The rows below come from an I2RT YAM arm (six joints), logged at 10 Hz.
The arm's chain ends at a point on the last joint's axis. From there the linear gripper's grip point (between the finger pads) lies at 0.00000 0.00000 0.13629 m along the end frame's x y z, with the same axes.
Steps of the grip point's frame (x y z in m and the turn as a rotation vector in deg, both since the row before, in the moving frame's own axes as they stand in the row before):
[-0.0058, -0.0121, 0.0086, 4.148, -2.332, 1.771]
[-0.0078, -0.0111, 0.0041, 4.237, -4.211, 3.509]
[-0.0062, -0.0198, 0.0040, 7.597, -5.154, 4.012]
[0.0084, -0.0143, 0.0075, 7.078, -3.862, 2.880]
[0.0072, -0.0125, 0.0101, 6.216, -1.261, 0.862]
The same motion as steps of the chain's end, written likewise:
[-0.0004, -0.0022, 0.0091, 4.148, -2.332, 1.771]
[0.0019, -0.0007, 0.0048, 4.237, -4.211, 3.509]
[0.0054, -0.0014, 0.0057, 7.597, -5.154, 4.012]
[0.0171, 0.0027, 0.0088, 7.078, -3.862, 2.880]
[0.0101, 0.0023, 0.0109, 6.216, -1.261, 0.862]

